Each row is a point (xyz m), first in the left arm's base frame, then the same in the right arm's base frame.
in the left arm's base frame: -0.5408 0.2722 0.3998
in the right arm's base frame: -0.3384 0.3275 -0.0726
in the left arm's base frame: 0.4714 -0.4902 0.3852
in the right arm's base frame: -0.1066 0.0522 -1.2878
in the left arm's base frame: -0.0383 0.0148 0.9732
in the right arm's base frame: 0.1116 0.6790 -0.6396
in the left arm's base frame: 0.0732 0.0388 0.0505
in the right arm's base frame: -0.5903 0.0754 -0.7257
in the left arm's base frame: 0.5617 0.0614 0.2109
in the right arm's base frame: -0.6144 0.3218 -1.1769
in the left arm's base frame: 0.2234 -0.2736 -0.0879
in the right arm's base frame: -0.5228 -0.1945 -0.9745
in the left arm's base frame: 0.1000 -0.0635 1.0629
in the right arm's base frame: 0.1918 0.7230 -0.7976
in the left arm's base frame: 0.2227 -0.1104 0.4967
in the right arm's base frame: -0.2124 0.3245 -0.9228
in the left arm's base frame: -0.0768 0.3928 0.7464
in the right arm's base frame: -0.2875 0.7641 -0.4685
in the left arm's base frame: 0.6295 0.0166 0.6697
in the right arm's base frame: -0.2750 0.6298 -1.2611
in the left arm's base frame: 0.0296 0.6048 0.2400
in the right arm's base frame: -0.8142 0.5772 -0.4884
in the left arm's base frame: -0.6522 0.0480 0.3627
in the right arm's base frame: -0.1901 0.1241 -0.0466
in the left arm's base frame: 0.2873 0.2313 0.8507
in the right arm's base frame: -0.1997 0.8175 -0.8673
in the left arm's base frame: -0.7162 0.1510 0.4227
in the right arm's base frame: -0.1984 0.2196 0.0488
